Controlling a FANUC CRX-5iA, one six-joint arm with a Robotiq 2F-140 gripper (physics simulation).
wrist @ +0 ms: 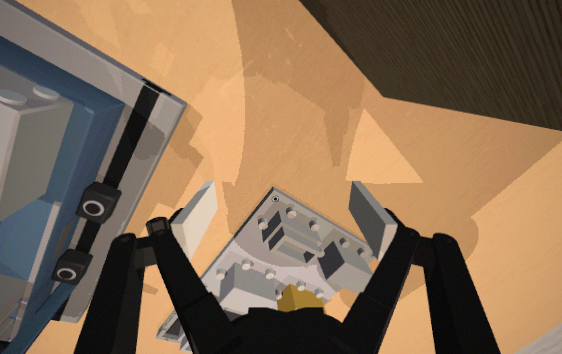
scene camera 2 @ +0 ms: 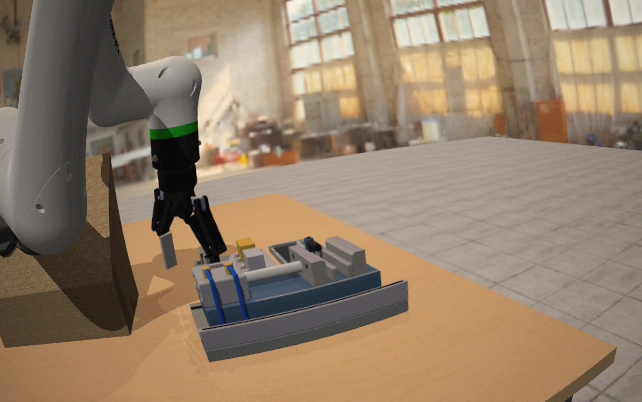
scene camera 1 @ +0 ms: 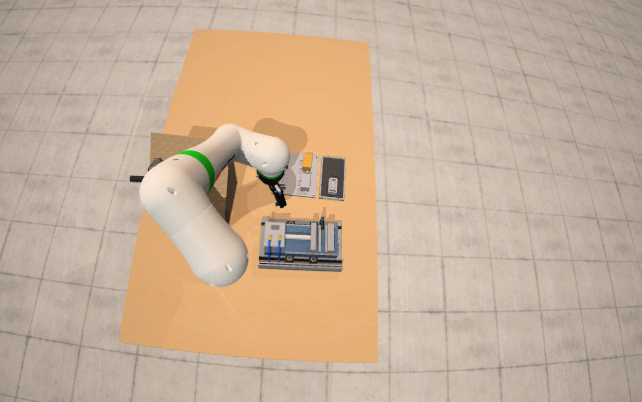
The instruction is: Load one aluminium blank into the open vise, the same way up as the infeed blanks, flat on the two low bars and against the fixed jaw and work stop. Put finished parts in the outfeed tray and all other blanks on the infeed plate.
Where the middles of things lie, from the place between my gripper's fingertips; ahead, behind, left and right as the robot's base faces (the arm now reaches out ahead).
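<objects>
With the infeed plate [scene camera 1: 293,172], my hand is 10 cm short of it, 2 cm above it and 9 cm to the right of it; going by their middles, this plate is the nearest to my hand of the things named here. The outfeed tray [scene camera 1: 331,167] is 24 cm ahead of my hand, 9 cm to the left of it and 3 cm below it, which makes the tray, going by their middles, the farthest from my hand among these. Then there is the brass blank [wrist: 292,299], 14 cm ahead of my hand, 13 cm to the left of it and 1 cm below it.
</objects>
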